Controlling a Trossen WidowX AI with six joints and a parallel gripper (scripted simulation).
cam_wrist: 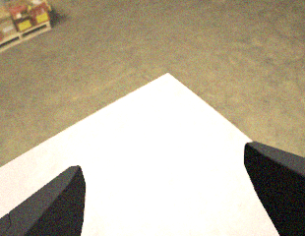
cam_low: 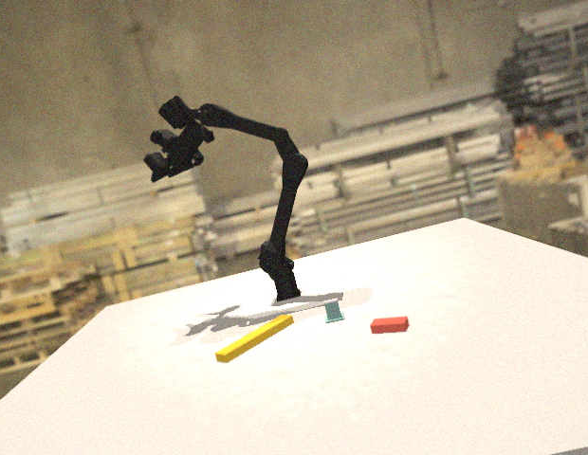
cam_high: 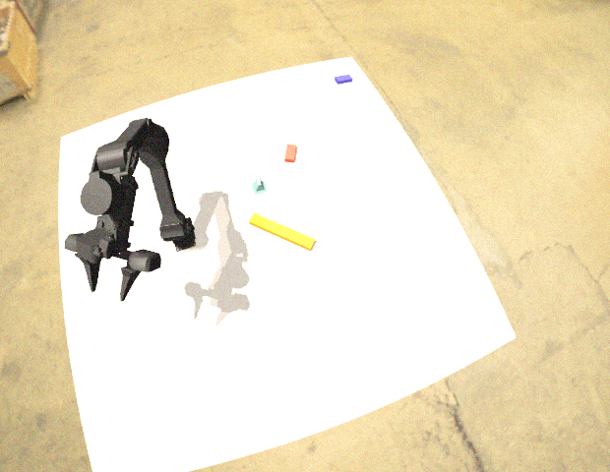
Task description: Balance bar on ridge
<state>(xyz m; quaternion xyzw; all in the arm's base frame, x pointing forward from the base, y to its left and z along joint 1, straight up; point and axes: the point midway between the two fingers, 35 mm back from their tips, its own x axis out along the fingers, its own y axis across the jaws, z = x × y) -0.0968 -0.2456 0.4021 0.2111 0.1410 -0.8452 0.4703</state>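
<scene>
Right now the yellow bar is 400 mm ahead of my gripper tip, 380 mm below it and 190 mm to the left of it. From my gripper tip the other things lie so: red block 520 mm ahead, 460 mm to the left, 380 mm below.
</scene>
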